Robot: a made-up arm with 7 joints. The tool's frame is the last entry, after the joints.
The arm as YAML. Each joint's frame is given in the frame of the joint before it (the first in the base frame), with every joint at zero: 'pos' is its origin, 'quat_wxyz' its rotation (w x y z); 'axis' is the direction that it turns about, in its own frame. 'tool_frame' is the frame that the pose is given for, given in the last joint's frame.
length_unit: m
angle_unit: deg
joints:
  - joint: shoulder
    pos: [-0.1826, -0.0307, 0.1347]
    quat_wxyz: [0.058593, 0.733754, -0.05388, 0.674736]
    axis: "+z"
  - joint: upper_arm
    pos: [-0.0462, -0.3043, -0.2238]
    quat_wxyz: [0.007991, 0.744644, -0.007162, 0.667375]
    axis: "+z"
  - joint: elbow
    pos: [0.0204, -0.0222, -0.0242]
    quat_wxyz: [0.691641, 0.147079, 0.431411, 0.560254]
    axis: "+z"
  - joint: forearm
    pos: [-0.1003, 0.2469, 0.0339]
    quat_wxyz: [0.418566, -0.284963, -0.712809, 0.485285]
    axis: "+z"
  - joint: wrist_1
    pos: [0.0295, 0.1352, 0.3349]
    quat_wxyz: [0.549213, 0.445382, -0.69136, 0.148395]
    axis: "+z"
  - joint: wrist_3
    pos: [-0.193, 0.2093, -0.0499]
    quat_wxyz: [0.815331, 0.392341, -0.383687, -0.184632]
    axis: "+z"
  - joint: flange
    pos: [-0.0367, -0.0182, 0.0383]
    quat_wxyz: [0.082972, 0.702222, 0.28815, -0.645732]
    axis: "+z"
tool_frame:
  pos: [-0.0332, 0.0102, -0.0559]
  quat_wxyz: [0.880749, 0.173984, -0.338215, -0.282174]
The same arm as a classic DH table. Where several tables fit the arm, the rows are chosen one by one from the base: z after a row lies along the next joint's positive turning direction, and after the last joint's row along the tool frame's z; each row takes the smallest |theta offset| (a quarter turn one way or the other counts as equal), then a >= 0, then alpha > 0; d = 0 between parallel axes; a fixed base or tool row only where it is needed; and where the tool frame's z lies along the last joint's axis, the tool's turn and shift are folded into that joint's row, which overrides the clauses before.
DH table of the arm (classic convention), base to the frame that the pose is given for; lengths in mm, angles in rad. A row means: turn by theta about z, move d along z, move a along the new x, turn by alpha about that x. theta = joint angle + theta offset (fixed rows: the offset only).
base (fixed): d 120.2  theta0 1.4109  a -59.4  alpha 1.6535
shoulder: d -404.1  theta0 -0.0349  a 305.2  alpha -1.6801
upper_arm: d -72.3  theta0 0.3499  a -27.9  alpha 0.9465
elbow: d 43.6  theta0 1.4882  a 265.3  alpha -1.7504
forearm: d 264.5  theta0 -1.0660  a -68.7  alpha 1.9312
wrist_1: d -199.3  theta0 0.2655  a -280.5  alpha 1.1618
wrist_3: d 97.4  theta0 -0.5021  a -2.3  alpha 1.7237
flange: d -45.9  theta0 -0.0965  a 15.5  alpha -0.7803
tool (fixed): d 44.2  theta0 -2.3560  a 0.0  alpha 0.0000

